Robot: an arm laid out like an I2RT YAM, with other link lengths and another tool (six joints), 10 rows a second.
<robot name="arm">
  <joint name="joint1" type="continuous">
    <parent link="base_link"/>
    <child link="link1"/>
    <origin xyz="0 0 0.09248" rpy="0 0 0"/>
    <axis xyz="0 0 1"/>
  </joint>
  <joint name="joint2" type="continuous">
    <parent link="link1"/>
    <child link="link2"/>
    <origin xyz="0.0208 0.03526 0.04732" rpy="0 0 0"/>
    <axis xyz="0 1 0"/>
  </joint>
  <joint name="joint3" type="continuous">
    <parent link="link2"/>
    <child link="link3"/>
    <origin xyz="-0.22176 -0.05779 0" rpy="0 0 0"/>
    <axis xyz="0 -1 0"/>
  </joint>
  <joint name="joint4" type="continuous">
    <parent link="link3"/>
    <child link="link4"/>
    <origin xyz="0.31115 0.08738 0.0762" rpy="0 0 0"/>
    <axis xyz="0 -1 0"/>
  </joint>
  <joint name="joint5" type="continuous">
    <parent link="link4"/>
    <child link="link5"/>
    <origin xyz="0.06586 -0.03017 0.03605" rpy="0 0 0"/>
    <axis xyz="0 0 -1"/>
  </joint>
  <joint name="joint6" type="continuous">
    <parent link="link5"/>
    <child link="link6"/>
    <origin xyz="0.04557 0 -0.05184" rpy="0 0 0"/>
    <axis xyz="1 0 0"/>
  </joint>
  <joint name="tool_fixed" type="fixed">
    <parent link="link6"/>
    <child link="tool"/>
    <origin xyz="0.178 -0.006 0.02" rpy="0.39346 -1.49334 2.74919"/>
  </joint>
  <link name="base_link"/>
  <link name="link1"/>
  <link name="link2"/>
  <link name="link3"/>
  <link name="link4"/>
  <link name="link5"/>
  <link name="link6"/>
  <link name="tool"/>
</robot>
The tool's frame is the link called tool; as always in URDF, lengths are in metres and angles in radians. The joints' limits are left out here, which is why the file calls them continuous.
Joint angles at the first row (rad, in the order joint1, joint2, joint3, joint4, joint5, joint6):
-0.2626 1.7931 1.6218 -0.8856 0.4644 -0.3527
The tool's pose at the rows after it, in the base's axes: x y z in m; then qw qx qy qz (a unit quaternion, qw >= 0):
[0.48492, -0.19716, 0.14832, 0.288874, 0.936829, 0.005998, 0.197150]
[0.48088, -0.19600, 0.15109, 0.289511, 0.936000, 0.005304, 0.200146]
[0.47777, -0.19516, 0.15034, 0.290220, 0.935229, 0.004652, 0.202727]
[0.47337, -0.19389, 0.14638, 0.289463, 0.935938, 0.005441, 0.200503]
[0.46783, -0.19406, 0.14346, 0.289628, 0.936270, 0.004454, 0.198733]
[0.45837, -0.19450, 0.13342, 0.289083, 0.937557, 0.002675, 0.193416]
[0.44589, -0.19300, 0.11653, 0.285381, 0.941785, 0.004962, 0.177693]
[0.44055, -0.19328, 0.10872, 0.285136, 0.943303, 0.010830, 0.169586]
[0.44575, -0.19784, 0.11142, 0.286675, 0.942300, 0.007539, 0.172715]
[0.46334, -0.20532, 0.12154, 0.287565, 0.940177, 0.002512, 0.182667]
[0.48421, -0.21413, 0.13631, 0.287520, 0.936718, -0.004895, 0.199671]
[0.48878, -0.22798, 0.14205, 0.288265, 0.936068, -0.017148, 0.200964]
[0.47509, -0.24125, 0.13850, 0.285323, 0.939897, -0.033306, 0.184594]
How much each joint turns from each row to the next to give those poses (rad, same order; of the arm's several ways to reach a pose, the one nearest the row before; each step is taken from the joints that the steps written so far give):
0.0000 -0.0209 -0.0244 0.0008 0.0004 0.0054
-0.0001 -0.0260 -0.0233 0.0038 -0.0004 0.0000
0.0001 -0.0214 -0.0286 0.0129 0.0000 0.0000
0.0000 -0.0167 -0.0285 0.0069 -0.0003 -0.0004
-0.0031 -0.0210 -0.0310 0.0073 0.0003 -0.0004
-0.0057 -0.0298 -0.0591 0.0194 0.0004 0.0004
-0.0038 -0.0195 -0.0599 0.0073 0.0004 -0.0008
-0.0039 -0.0076 -0.0275 0.0076 0.0008 -0.0133
-0.0064 0.0199 0.0260 0.0030 -0.0008 -0.0016
-0.0069 0.0625 0.0919 -0.0076 -0.0061 0.0001
-0.0095 0.0664 0.1091 -0.0076 -0.0130 0.0011
-0.0245 0.0385 0.0607 -0.0145 -0.0061 0.0015
-0.0328 0.0019 0.0046 -0.0328 -0.0026 0.0088

